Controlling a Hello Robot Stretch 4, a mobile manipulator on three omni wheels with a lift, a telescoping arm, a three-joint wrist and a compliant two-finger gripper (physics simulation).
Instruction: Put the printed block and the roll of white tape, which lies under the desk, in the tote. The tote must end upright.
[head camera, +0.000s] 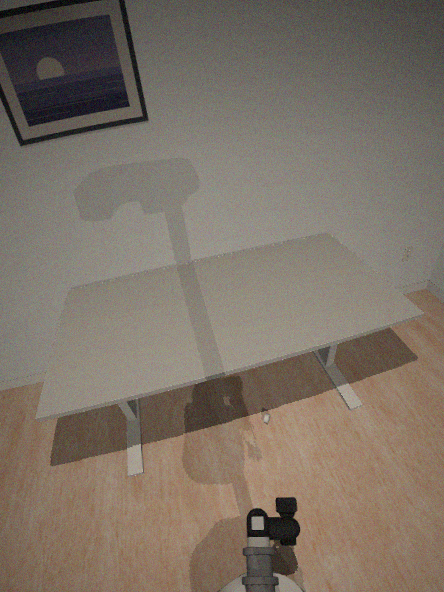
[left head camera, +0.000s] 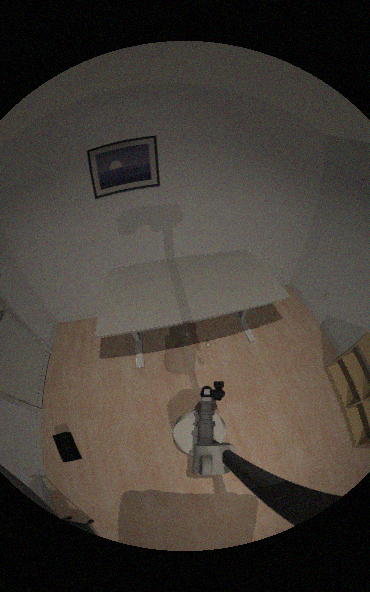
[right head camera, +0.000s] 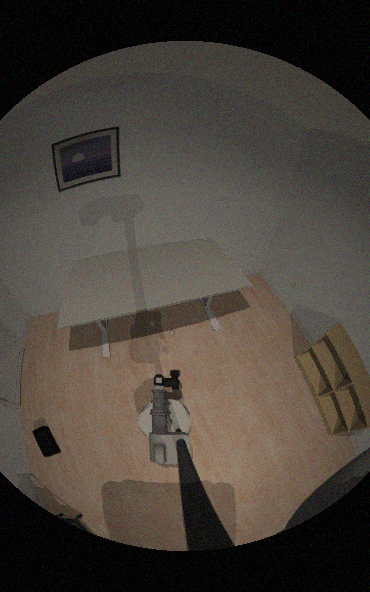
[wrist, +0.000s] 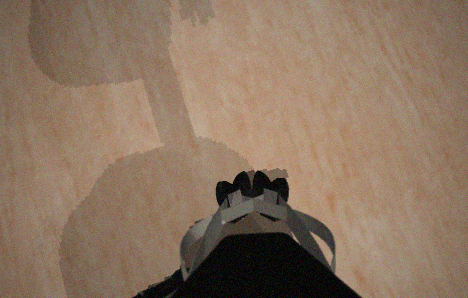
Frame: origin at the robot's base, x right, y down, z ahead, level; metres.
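Where they show: gripper, between the fingertips: (wrist: 251, 187).
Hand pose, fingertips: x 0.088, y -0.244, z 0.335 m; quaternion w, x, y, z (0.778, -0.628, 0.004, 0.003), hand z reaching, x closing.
Observation:
After its pixels a point has its place.
A small whitish object (head camera: 266, 417) @(x 0.074, y -0.020, z 0.888 m) (left head camera: 208, 344) @(x 0.080, y -0.017, z 0.883 m) (right head camera: 172, 333) @(x 0.083, y -0.016, z 0.879 m) lies on the floor by the front edge of the desk's shadow, between the two legs; it may be the roll of white tape but is too small to tell. The desk (head camera: 300, 300) @(x 0.235, y -0.692, z 1.069 m) (left head camera: 235, 285) @(x 0.251, y -0.692, z 1.052 m) (right head camera: 190, 270) @(x 0.228, y -0.692, z 1.091 m) stands against the wall. My gripper (wrist: 251, 187) @(x 0.088, y -0.244, z 0.335 m) is shut in the wrist view, its fingertips together over the floor, with no object seen between them. In the head views the fingers are hidden under the wrist, in front of the desk. The printed block and the tote cannot be made out in any view.
The desk's left foot (head camera: 135, 450) and right foot (head camera: 342, 387) reach forward on the floor. A wooden shelf unit (right head camera: 348, 345) @(x 1.817, y -0.582, z 0.244 m) stands at the right. A black rectangular object (left head camera: 67, 446) @(x -1.256, y 0.025, z -0.508 m) (right head camera: 46, 441) @(x -1.262, y 0.025, z -0.518 m) lies on the floor at the left. A framed picture (head camera: 75, 95) @(x -0.616, y -1.545, z 1.394 m) hangs on the wall.

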